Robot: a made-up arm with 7 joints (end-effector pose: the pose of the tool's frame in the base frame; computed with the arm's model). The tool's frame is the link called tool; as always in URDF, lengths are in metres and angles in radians.
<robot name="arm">
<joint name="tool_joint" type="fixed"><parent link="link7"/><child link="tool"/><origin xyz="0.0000 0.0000 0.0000" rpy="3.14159 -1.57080 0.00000"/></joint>
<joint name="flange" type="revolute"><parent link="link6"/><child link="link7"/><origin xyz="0.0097 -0.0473 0.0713"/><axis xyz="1 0 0"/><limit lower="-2.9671" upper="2.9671" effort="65" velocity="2.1"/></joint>
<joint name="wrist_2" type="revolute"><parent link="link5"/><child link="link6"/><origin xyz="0.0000 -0.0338 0.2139"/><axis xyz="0 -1 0"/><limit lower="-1.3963" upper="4.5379" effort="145" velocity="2.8"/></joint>
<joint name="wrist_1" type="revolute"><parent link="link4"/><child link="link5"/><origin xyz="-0.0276 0.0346 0.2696"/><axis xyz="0 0 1"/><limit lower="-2.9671" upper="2.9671" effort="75" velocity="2.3"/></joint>
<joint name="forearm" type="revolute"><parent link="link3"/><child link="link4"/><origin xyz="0.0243 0.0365 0.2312"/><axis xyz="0 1 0"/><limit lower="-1.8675" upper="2.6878" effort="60" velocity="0.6"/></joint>
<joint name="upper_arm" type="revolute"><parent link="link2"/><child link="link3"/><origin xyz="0.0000 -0.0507 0.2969"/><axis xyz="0 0 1"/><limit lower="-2.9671" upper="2.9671" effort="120" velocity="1.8"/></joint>
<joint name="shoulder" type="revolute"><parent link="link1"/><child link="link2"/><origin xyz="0.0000 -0.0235 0.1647"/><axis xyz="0 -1 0"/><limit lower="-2.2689" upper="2.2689" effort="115" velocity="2.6"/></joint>
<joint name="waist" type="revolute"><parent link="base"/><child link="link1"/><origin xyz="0.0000 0.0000 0.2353"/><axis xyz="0 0 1"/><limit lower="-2.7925" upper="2.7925" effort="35" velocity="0.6"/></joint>
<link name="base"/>
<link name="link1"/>
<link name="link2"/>
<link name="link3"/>
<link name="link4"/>
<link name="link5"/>
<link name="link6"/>
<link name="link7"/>
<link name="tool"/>
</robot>
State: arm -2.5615 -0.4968 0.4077 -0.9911 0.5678 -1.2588 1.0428
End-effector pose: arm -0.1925 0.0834 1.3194 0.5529 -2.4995 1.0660
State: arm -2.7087 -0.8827 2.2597 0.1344 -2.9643 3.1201 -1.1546
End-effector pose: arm -0.6298 -0.1439 1.1128 -0.0494 1.0631 -0.8384
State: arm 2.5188 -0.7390 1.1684 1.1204 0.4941 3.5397 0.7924
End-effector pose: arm -0.6436 0.0862 0.8028 -1.0755 0.6873 0.8139
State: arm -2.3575 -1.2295 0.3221 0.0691 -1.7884 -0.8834 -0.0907
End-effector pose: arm -0.7357 -0.6410 0.8153 0.0774 2.4854 1.8852
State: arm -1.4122 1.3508 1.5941 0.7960 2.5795 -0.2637 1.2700
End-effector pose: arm 0.1822 0.9731 0.4402 -2.3314 0.0930 1.4245
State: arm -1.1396 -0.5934 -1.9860 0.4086 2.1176 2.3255 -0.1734
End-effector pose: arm -0.1174 -0.5658 1.1778 -0.5397 -0.1826 1.6605
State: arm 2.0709 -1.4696 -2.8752 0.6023 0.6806 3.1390 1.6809
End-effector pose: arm -0.2679 0.7973 0.7462 0.5830 -1.9291 -0.4542
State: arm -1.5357 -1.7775 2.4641 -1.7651 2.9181 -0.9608 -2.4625
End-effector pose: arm -0.4852 -0.3136 0.0702 -0.3544 0.4244 -0.4411
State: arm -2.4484 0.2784 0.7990 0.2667 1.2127 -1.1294 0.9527
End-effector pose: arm 0.2544 -0.0009 1.3805 -2.3337 1.9956 -0.3480
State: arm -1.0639 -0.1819 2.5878 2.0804 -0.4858 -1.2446 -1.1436
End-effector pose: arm 0.0185 0.3707 0.7510 0.5979 1.7152 -1.7155
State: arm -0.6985 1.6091 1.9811 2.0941 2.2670 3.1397 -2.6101
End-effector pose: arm -0.0766 0.3394 0.1393 0.4901 0.2812 0.7351
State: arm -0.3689 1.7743 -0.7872 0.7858 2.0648 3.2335 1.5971
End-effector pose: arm -0.8677 0.0728 0.5552 1.7436 -1.0565 0.9299
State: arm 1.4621 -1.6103 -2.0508 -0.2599 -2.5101 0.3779 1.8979
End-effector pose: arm 0.0973 1.0334 0.1467 1.8221 -0.7887 -2.1799
